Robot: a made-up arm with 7 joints.
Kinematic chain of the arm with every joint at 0, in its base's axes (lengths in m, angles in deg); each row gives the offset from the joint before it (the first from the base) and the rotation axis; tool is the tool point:
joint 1: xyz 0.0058 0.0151 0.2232 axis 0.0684 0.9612 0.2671
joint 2: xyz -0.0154 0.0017 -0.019 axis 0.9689 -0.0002 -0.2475
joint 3: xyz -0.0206 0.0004 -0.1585 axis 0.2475 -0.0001 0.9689
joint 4: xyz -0.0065 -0.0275 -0.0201 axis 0.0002 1 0
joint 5: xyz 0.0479 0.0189 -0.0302 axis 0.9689 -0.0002 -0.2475
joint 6: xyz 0.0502 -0.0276 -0.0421 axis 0.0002 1 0
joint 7: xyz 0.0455 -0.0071 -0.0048 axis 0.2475 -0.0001 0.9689
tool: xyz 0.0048 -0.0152 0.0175
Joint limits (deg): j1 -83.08..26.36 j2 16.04..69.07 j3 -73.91..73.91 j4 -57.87..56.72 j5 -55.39..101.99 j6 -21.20..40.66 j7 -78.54..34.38
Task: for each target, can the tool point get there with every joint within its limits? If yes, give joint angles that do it. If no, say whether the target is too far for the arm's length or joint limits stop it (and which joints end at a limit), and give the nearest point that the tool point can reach.
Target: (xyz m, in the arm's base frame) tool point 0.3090 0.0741 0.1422
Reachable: yes | joints -56.59 32.13 17.82 18.35 15.09 -4.42 -3.86
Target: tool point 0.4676 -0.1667 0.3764
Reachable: no: too far | nearest point 0.3272 -0.0720 0.2628 | short by 0.204 m
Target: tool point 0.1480 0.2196 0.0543
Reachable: yes | joints -17.09 34.97 62.29 14.79 19.76 -12.33 -29.97
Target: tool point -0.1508 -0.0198 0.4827
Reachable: no: joint limits stop it (at a limit: joint 1, joint 2, joint 3, joint 4, joint 7) | nearest point 0.0244 0.0839 0.3531 | short by 0.241 m
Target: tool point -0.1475 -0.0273 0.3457
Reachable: no: joint limits stop it (at a limit: joint 1, joint 2, joint 3, joint 5, joint 7) | nearest point 0.0262 0.0476 0.3125 | short by 0.192 m
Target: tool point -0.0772 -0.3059 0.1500
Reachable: no: joint limits stop it (at a limit: joint 1, joint 2, joint 3, joint 6, joint 7) | nearest point -0.0879 -0.1199 0.1046 | short by 0.192 m
